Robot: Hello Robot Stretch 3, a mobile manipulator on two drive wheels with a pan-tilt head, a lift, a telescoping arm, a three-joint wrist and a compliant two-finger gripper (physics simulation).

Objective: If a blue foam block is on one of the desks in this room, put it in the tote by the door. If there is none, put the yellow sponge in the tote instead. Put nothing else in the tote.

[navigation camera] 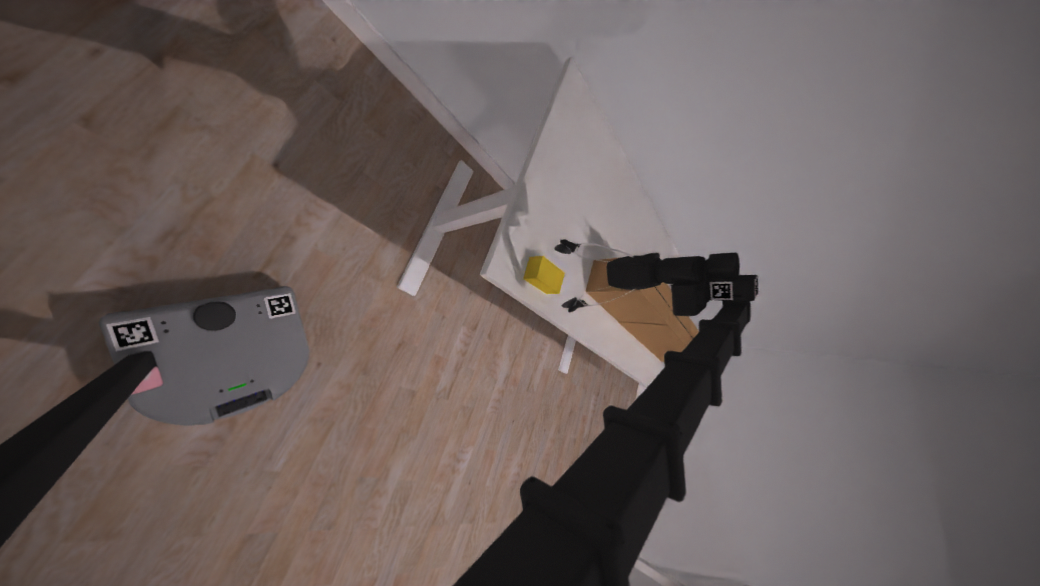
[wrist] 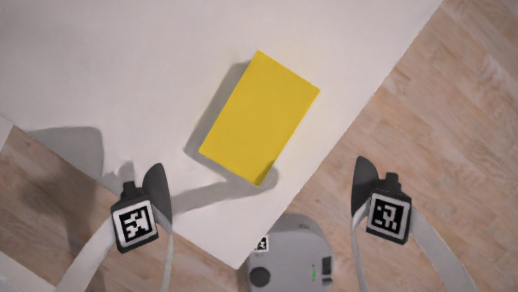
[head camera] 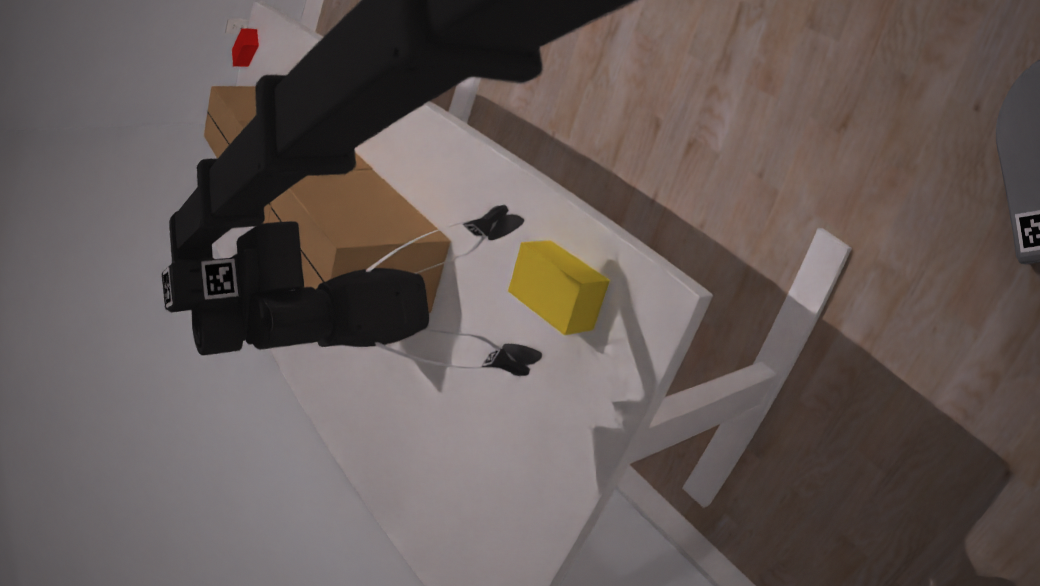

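Observation:
A yellow sponge (head camera: 556, 291) (navigation camera: 542, 275) (wrist: 260, 117) lies flat on the white desk (head camera: 451, 451) (navigation camera: 582, 138) (wrist: 100, 60), near its corner. My gripper (head camera: 511, 289) (navigation camera: 570, 275) (wrist: 260, 181) is open and empty, pointing down above the desk. Its fingertips are wide apart; in the wrist view the sponge lies ahead of the line between them and turned at an angle to it. No blue foam block shows in these views. The tote does not show either.
Brown boxes (head camera: 363, 203) (navigation camera: 625, 305) stand on the desk behind the gripper, partly hidden by the arm. A red block (head camera: 245, 48) sits at the desk's far end. The wall runs along the desk's back. My base (navigation camera: 189, 363) (wrist: 295, 255) stands on the wood floor beyond the front edge.

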